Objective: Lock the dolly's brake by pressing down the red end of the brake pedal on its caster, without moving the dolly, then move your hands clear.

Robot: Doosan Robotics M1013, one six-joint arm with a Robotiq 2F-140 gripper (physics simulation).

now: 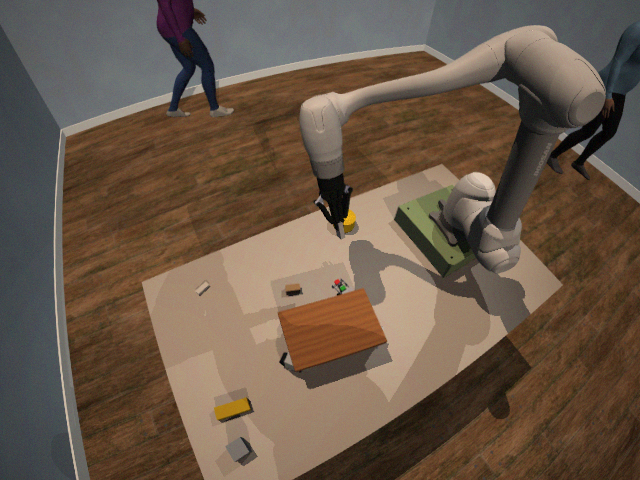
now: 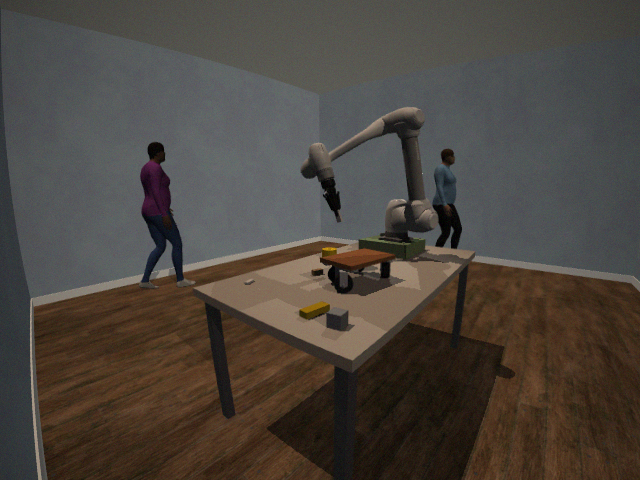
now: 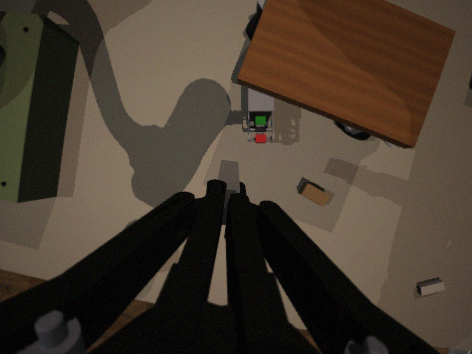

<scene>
A dolly shows in image 1 (323, 331), in image 2 and in image 3. One and the same spot on the dolly: (image 2: 352, 261) is (image 3: 413, 46).
</scene>
